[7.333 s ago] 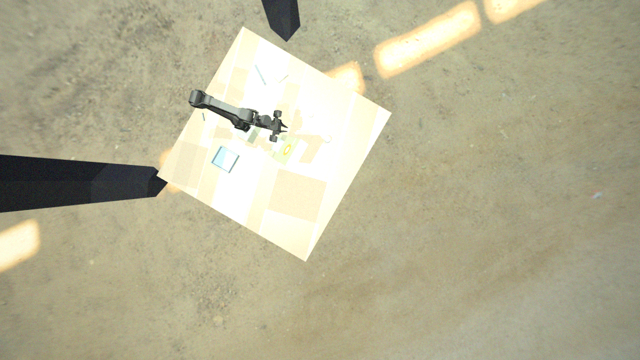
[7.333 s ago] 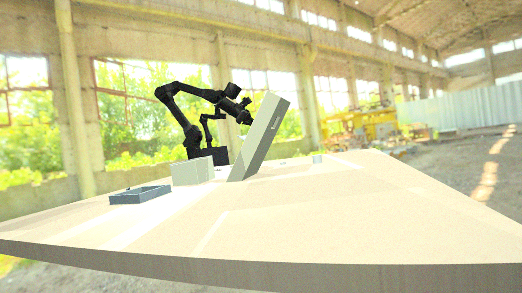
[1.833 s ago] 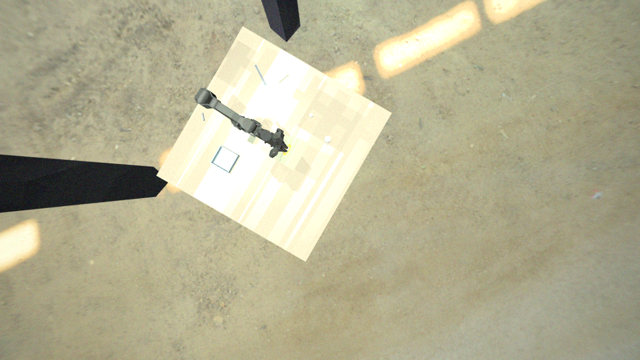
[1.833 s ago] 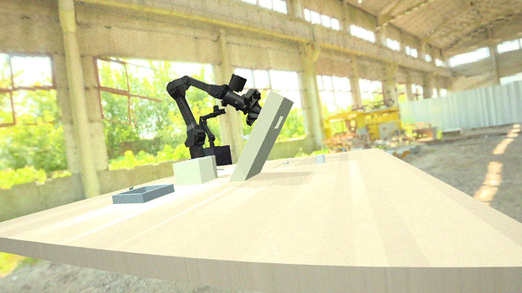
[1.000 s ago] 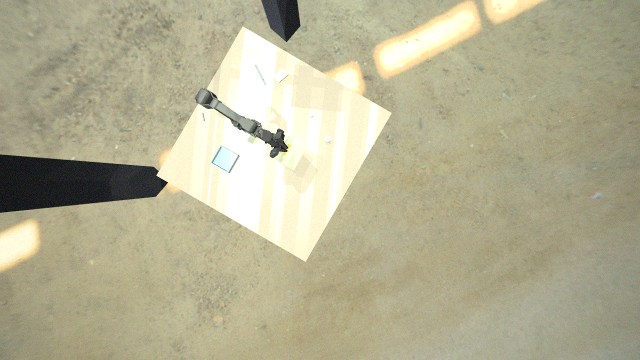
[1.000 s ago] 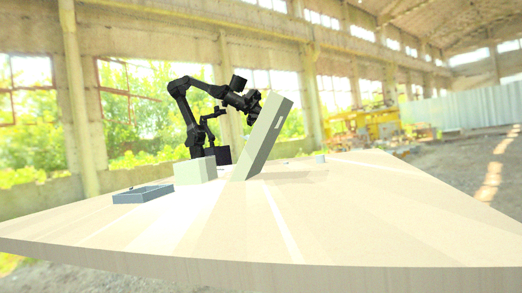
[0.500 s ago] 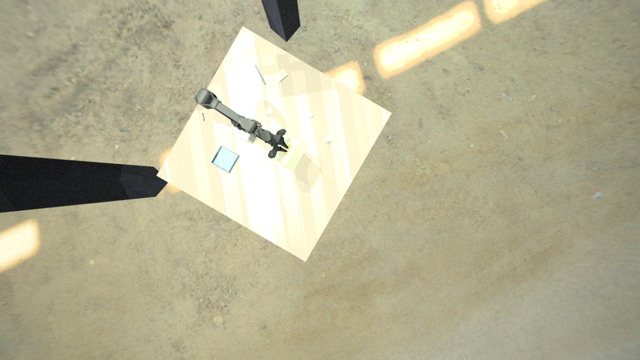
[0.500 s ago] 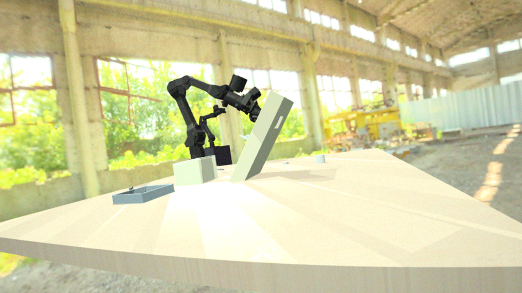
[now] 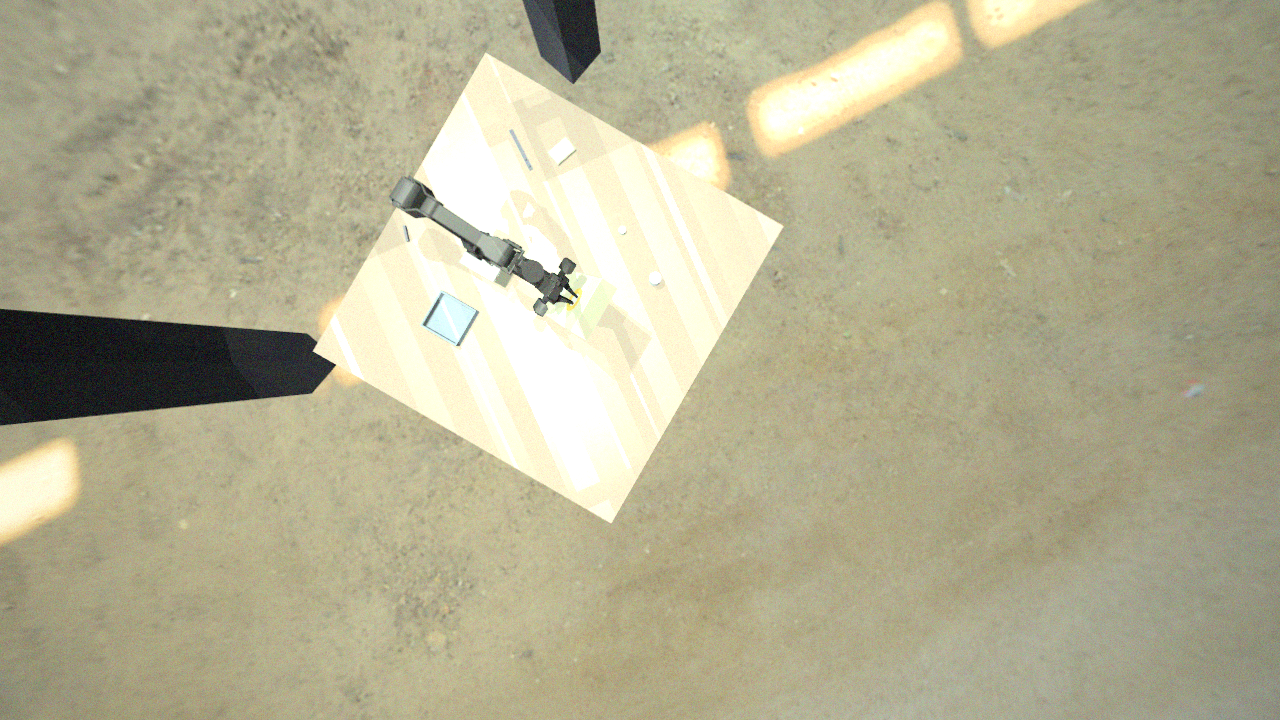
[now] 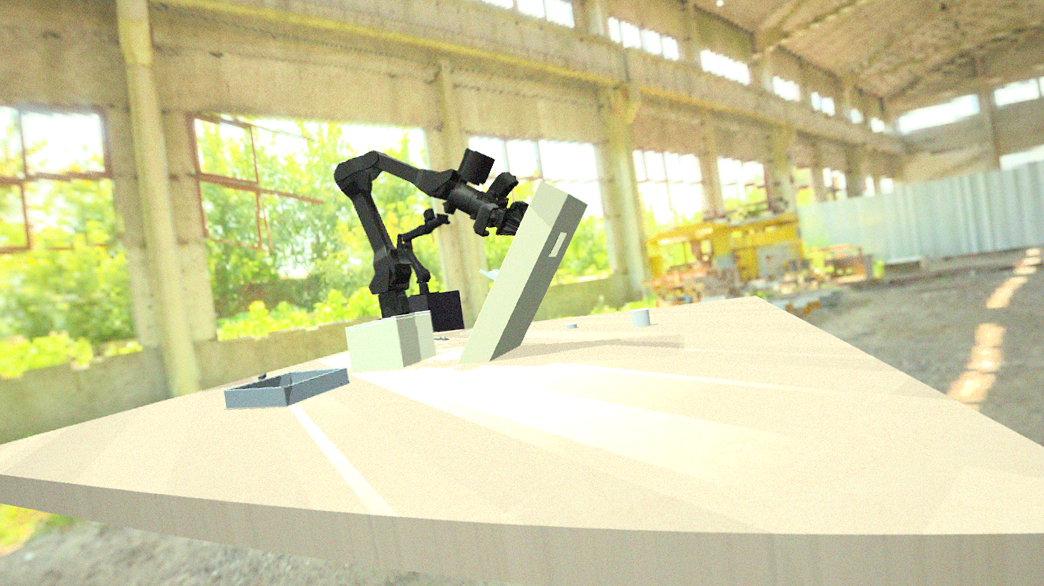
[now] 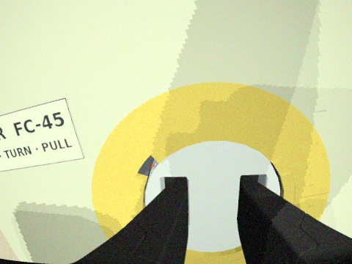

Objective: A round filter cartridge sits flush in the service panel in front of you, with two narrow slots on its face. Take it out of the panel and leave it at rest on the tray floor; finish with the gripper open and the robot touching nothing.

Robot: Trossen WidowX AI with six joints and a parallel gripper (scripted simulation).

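Right now the service panel is 8 cm below my gripper tip, 4 cm behind it and 1 cm to the right of it. From my gripper tip the other things lie so: round filter cartridge 1 cm below, 1 cm ahead; white square 47 cm behind, 39 cm to the left, 23 cm below; blue-grey tray 37 cm behind, 36 cm to the right, 23 cm below.
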